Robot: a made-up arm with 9 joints.
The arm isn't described. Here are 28 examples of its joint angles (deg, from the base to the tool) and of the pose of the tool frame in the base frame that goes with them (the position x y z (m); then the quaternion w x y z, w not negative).
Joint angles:
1: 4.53 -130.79 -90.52 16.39 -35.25 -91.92 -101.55 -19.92 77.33
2: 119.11 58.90 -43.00 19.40 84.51 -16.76 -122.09 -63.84 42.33
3: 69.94 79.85 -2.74 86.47 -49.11 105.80 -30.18 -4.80 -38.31
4: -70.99 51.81 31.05 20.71 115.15 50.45 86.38 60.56 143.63
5: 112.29 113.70 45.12 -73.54 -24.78 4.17 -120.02 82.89 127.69
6: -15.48 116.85 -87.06 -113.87 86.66 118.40 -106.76 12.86 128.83
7: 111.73 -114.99 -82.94 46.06 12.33 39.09 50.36 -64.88 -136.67
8: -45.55 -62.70 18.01 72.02 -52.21 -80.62 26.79 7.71 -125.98
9: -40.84 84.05 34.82 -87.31 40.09 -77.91 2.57 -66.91 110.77
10: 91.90 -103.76 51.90 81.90 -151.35 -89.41 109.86 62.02 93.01
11: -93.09 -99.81 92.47 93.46 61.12 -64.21 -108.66 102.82 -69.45
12: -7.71 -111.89 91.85 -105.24 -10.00 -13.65 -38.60 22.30 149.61
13: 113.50 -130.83 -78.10 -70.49 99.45 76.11 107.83 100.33 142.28
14: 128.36 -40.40 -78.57 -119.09 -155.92 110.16 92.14 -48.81 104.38
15: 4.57 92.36 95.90 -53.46 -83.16 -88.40 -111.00 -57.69 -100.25
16: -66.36 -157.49 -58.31 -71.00 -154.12 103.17 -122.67 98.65 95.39
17: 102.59 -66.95 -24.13 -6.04 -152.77 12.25 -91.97 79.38 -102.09
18: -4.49 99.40 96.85 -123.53 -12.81 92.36 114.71 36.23 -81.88
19: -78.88 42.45 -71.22 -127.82 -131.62 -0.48 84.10 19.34 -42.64
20: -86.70 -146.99 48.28 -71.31 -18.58 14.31 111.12 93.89 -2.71
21: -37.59 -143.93 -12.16 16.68 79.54 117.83 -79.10 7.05 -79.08
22: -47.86 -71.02 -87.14 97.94 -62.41 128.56 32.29 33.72 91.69
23: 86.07 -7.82 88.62 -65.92 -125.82 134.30 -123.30 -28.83 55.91
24: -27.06 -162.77 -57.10 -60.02 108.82 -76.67 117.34 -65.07 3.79
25: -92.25 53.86 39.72 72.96 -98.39 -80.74 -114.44 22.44 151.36
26: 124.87 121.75 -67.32 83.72 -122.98 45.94 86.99 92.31 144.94
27: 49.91 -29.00 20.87 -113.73 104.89 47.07 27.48 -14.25 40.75
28: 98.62 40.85 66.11 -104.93 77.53 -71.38 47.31 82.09 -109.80
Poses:
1: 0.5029 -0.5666 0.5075 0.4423 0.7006 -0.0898 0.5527
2: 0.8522 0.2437 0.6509 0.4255 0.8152 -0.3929 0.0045
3: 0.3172 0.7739 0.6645 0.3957 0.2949 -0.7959 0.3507
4: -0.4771 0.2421 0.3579 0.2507 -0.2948 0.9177 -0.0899
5: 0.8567 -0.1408 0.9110 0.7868 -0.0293 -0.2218 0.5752
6: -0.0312 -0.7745 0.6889 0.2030 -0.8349 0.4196 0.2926
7: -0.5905 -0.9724 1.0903 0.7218 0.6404 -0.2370 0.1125
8: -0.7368 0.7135 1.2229 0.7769 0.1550 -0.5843 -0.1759
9: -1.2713 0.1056 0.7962 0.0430 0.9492 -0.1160 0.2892
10: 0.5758 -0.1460 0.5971 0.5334 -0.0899 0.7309 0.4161
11: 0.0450 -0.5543 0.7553 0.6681 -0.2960 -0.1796 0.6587
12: -0.7388 0.4835 0.7229 0.1346 -0.7869 -0.5845 -0.1451
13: -0.8832 -0.6199 1.0187 0.7492 -0.1219 -0.0774 0.6464
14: -0.1461 -0.1348 1.7327 0.1537 -0.0294 -0.7201 -0.6760
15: 0.5243 0.3043 0.9496 0.7842 0.1316 0.4728 -0.3798
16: -0.4043 0.5946 0.3372 0.3245 -0.2057 0.0677 -0.9208
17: 0.4893 -0.5815 0.8066 0.4256 0.0139 -0.3858 -0.8184
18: 0.0660 0.3978 1.3648 0.7995 0.0453 -0.2597 0.5396
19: -0.3984 -0.9948 1.2912 0.3358 -0.2554 -0.5918 0.6869
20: -1.0917 -0.0714 0.5757 0.3873 -0.8795 -0.2493 0.1194
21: -0.0587 0.7284 1.0613 0.2275 0.8014 0.5190 -0.1913
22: 0.5543 0.2103 1.3880 0.5279 0.5297 -0.1865 -0.6372
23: -0.1128 0.0881 0.3712 0.3875 -0.2146 0.6573 -0.6097
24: 0.5979 0.3950 0.3153 0.4650 0.8687 0.1122 0.1283
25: -1.0065 -0.1973 0.9233 0.6194 0.2169 -0.1320 -0.7429
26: -0.0033 0.7679 0.6132 0.5582 -0.1764 -0.6939 -0.4194
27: 0.1664 0.1806 1.7324 0.7334 0.3918 0.2092 -0.5146
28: 0.7788 0.1675 0.8797 0.1484 -0.2008 0.7753 0.5801
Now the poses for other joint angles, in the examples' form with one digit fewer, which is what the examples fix.
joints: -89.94 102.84 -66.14 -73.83 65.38 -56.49 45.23 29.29 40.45
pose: 0.372 -0.632 0.246 0.244 0.791 -0.231 0.512
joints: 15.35 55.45 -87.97 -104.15 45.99 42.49 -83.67 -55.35 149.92
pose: -0.453 -0.776 1.125 0.161 -0.147 -0.971 -0.096
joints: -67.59 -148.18 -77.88 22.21 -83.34 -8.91 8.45 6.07 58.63
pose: 0.318 0.007 0.122 0.087 0.046 0.971 -0.218
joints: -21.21 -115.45 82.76 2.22 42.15 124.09 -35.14 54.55 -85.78
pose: -0.422 0.389 1.607 0.342 0.008 -0.831 0.438
